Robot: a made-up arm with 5 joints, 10 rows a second.
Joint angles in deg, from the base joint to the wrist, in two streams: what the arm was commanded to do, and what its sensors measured. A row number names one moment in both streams.
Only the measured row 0 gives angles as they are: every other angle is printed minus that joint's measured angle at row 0.
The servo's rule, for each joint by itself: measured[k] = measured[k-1] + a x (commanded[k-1-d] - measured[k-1]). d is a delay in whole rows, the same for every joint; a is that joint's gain. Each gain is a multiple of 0.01, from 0.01 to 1. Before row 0 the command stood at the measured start. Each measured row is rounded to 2 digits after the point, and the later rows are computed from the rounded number. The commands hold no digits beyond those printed.
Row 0, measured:
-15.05, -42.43, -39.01, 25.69, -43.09
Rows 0 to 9, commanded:
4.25, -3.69, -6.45, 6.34, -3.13
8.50, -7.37, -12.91, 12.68, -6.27
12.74, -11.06, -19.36, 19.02, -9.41
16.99, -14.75, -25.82, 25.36, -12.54
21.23, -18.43, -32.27, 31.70, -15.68
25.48, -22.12, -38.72, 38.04, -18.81
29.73, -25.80, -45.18, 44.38, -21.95
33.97, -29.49, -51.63, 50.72, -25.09
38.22, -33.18, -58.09, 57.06, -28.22
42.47, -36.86, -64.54, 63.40, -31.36
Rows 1 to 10, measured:
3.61, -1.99, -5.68, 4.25, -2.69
7.77, -4.90, -12.04, 9.90, -5.77
11.99, -8.23, -18.48, 16.01, -8.90
16.24, -11.75, -24.94, 22.27, -12.03
20.48, -15.36, -31.39, 28.59, -15.17
24.73, -19.01, -37.84, 34.92, -18.30
28.98, -22.68, -44.30, 41.26, -21.44
33.22, -26.36, -50.75, 47.60, -24.58
37.47, -30.04, -57.21, 53.94, -27.71
41.72, -33.72, -63.66, 60.28, -30.85
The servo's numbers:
d 0
a 0.85 0.54 0.88 0.67 0.86

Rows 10 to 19, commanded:
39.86, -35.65, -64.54, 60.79, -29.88
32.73, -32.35, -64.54, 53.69, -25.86
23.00, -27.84, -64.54, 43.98, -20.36
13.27, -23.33, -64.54, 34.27, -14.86
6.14, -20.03, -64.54, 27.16, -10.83
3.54, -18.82, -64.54, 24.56, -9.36
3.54, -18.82, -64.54, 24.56, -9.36
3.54, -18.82, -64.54, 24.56, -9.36
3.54, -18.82, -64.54, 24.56, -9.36
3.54, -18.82, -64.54, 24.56, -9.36
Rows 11 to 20, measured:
40.14, -34.76, -64.43, 60.62, -30.02
33.84, -33.46, -64.53, 55.98, -26.44
24.63, -30.43, -64.54, 47.94, -21.21
14.97, -26.60, -64.54, 38.78, -15.75
7.46, -23.05, -64.54, 30.99, -11.52
4.13, -20.77, -64.54, 26.68, -9.66
3.63, -19.72, -64.54, 25.26, -9.40
3.55, -19.23, -64.54, 24.79, -9.37
3.54, -19.01, -64.54, 24.64, -9.36
3.54, -18.91, -64.54, 24.59, -9.36

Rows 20 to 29, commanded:
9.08, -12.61, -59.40, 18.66, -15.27
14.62, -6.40, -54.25, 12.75, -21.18
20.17, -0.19, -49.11, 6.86, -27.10
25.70, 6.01, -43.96, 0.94, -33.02
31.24, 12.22, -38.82, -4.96, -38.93
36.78, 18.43, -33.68, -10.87, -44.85
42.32, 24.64, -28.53, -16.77, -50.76
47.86, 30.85, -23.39, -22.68, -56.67
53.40, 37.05, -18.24, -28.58, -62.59
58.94, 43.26, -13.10, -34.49, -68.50
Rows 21 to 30, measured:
8.25, -15.51, -60.02, 20.62, -14.44
13.66, -10.59, -54.94, 15.35, -20.24
19.19, -4.97, -49.81, 9.66, -26.14
24.72, 0.96, -44.66, 3.82, -32.06
30.26, 7.04, -39.52, -2.06, -37.97
35.80, 13.19, -34.38, -7.96, -43.89
41.34, 19.37, -29.23, -13.86, -49.80
46.88, 25.57, -24.09, -19.77, -55.71
52.42, 31.77, -18.94, -25.67, -61.63
57.96, 37.97, -13.80, -31.58, -67.54

